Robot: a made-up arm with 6 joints.
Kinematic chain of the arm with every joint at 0, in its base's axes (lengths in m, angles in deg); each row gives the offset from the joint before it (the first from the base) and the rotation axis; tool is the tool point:
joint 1: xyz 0 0 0.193 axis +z
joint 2: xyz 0 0.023 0 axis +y
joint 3: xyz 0 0 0.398 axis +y
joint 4: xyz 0 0 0.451 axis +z
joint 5: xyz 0 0 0 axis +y
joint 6: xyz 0 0 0.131 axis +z
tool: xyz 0 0 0
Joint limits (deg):
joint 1: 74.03..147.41
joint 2: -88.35..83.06
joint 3: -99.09..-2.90
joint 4: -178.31..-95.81
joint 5: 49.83..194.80
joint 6: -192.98..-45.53
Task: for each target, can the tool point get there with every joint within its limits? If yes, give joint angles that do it. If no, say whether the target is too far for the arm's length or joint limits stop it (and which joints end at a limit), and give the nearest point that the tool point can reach.
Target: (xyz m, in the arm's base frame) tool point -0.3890 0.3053 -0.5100
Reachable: no: joint limits stop it (at a limit: joint 1, joint 2, joint 3, joint 4) | nearest point -0.0806 -0.2094 -0.3036 | short by 0.635 m
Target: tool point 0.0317 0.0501 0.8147
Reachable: yes | joints 109.68 47.37 -69.19 -146.94 102.69 -61.32
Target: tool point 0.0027 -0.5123 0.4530
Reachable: yes | joints 91.87 -30.57 -73.30 -123.75 175.25 -94.34
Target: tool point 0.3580 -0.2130 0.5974
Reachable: yes | joints 141.88 -8.69 -73.51 -115.87 139.60 -145.17
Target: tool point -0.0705 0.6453 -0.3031
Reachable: no: joint limits stop it (at a limit: joint 2, joint 3, joint 4, joint 5) | nearest point -0.0783 0.7165 0.2636 | short by 0.571 m
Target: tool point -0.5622 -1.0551 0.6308
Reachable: no: too far | nearest point -0.2605 -0.8376 0.5214 | short by 0.388 m
